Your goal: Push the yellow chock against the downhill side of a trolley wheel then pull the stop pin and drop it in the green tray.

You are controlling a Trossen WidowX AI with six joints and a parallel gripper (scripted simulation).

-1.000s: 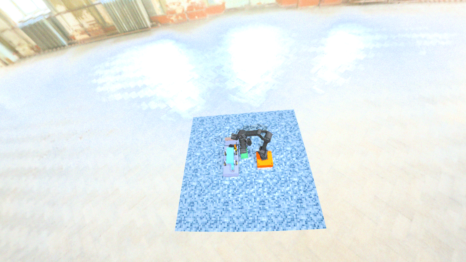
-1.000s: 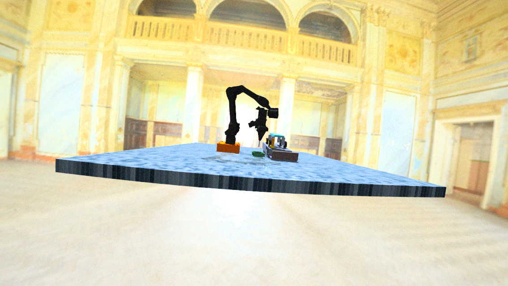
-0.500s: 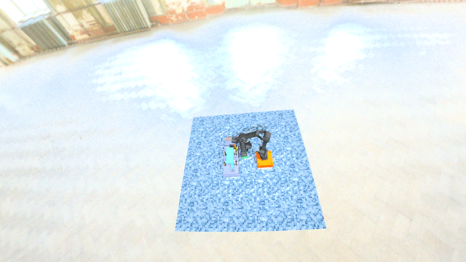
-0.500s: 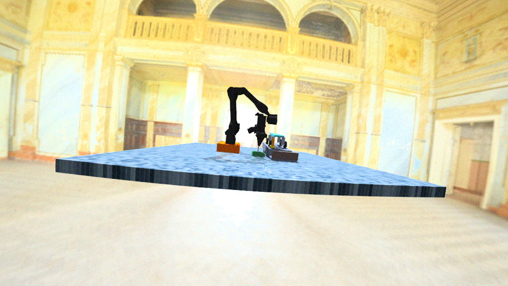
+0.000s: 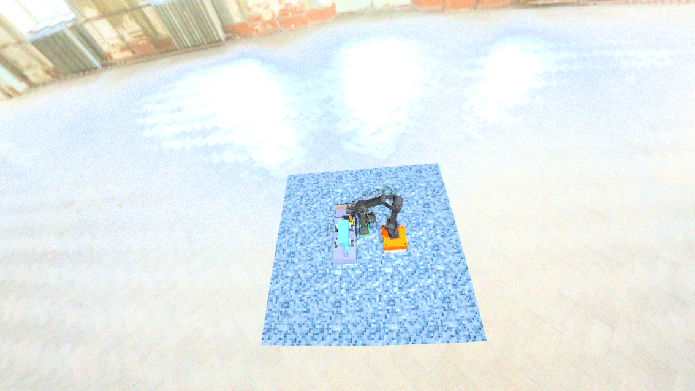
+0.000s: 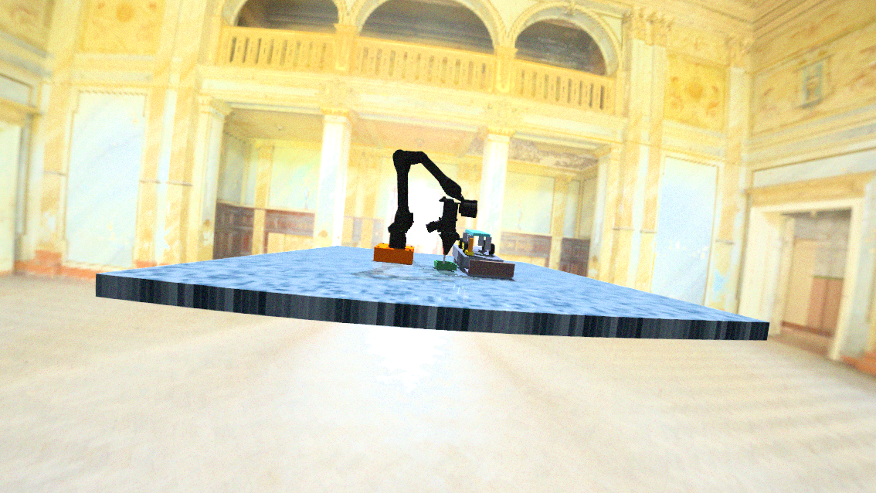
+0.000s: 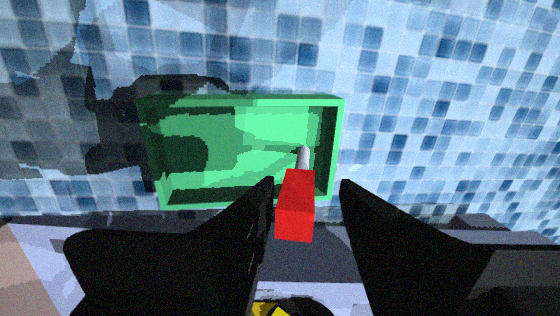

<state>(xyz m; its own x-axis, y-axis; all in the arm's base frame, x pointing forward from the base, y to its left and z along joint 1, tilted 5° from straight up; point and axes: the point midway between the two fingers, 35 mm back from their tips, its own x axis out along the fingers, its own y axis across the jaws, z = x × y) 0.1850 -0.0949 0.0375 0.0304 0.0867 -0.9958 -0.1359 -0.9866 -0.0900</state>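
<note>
My gripper tip is 6 cm above the green tray, 3 cm to the left of it and 1 cm past it. Round my gripper tip: red-headed stop pin (right at my gripper tip); yellow chock (8 cm ahead, 6 cm to the right, 3 cm above); lilac ramp (14 cm ahead, 4 cm to the left, 1 cm below).
</note>
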